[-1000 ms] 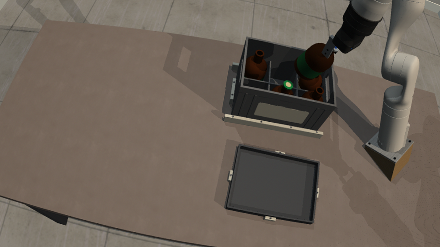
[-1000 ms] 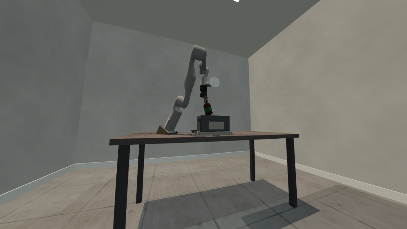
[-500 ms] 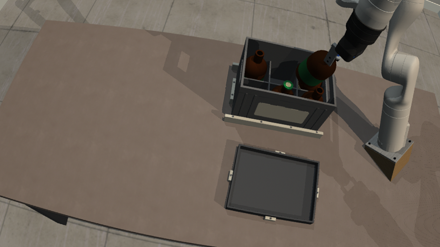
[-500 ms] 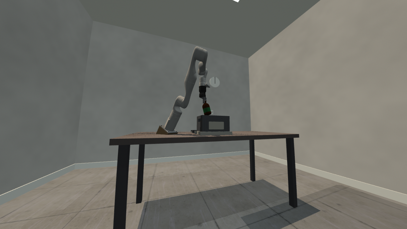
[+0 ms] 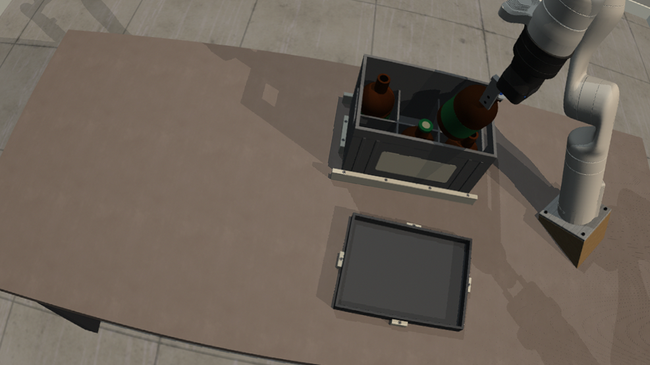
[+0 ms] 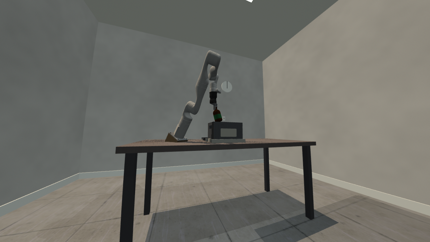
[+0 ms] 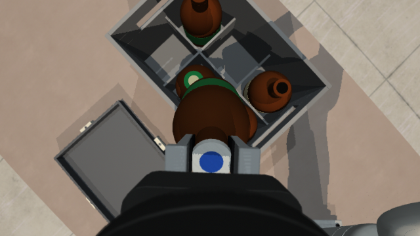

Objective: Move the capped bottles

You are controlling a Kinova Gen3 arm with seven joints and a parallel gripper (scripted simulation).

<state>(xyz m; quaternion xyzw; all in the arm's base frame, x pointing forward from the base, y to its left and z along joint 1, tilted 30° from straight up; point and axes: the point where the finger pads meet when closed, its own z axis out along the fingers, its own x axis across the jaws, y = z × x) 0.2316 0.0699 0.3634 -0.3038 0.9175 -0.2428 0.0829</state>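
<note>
My hand is 90 mm short of the dark tray, 190 mm to the right of it and 310 mm above it. The rest, counted from my hand: crate (50 mm ahead, 90 mm to the right, 240 mm below).
</note>
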